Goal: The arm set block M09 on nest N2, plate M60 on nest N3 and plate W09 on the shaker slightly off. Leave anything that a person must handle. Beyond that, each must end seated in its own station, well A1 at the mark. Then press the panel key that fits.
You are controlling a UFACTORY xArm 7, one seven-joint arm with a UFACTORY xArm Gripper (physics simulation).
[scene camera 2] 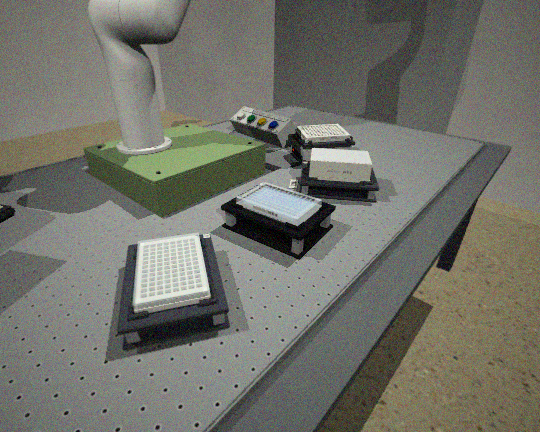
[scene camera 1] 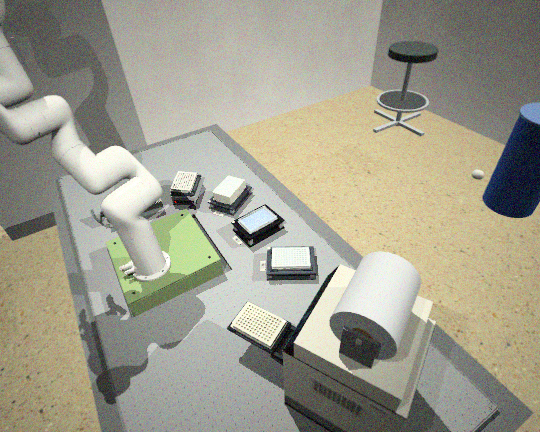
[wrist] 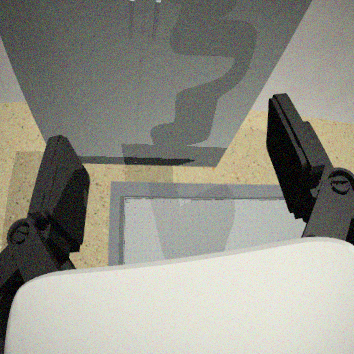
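My gripper (wrist: 169, 136) is open and empty, high above the table's far end; it is outside both scene views. A white block (scene camera 1: 229, 190) (scene camera 2: 341, 165) sits on a dark nest (scene camera 2: 340, 191). A clear plate with pale blue wells (scene camera 1: 257, 220) (scene camera 2: 280, 201) lies on a black nest (scene camera 2: 312, 227). A white plate (scene camera 1: 291, 257) (scene camera 2: 171, 270) lies on another dark nest (scene camera 1: 292, 275) (scene camera 2: 175, 325). A pale plate (scene camera 1: 186, 182) (scene camera 2: 324, 132) sits on the small shaker (scene camera 1: 186, 201) (scene camera 2: 296, 150) with a red light. Labels, A1 marks and exact seating are too small to tell.
A panel (scene camera 2: 259, 131) with white, green, yellow and blue keys stands behind the green base (scene camera 1: 175, 250) (scene camera 2: 175, 170). A cream plate (scene camera 1: 260, 324) lies on the tray of a boxy instrument (scene camera 1: 330, 370) topped by a white cylinder (scene camera 1: 380, 300). A stool (scene camera 1: 413, 51) and blue cylinder (scene camera 1: 515, 165) stand beyond the table.
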